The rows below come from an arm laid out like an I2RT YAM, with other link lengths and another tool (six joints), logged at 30 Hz.
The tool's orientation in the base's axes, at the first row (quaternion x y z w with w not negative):
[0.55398 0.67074 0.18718 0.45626]
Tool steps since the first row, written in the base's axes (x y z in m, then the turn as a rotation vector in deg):
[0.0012 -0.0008 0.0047 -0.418 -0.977 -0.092]
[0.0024 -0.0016 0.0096 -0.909 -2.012 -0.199]
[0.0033 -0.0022 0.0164 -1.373 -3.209 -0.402]
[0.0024 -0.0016 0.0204 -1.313 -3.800 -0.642]
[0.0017 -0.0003 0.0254 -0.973 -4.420 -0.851]
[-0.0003 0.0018 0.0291 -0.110 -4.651 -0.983]
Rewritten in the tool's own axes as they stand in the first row. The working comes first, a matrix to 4 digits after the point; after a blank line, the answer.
The tool's axes in the first row as the columns of a matrix, in the base's axes (used below as rounded here):
[0.0301 0.5724 0.8195]
[0.9140 0.3161 -0.2544]
[-0.4047 0.7566 -0.5136]

[-0.0026 0.0040 -0.0012 -0.868 -0.618 -0.047]
[-0.0053 0.0081 -0.0026 -1.786 -1.307 -0.131]
[-0.0085 0.0136 -0.0052 -2.812 -2.104 -0.102]
[-0.0096 0.0163 -0.0081 -3.253 -2.438 0.220]
[-0.0105 0.0201 -0.0116 -3.725 -2.598 0.764]
[-0.0101 0.0224 -0.0156 -3.857 -2.277 1.598]

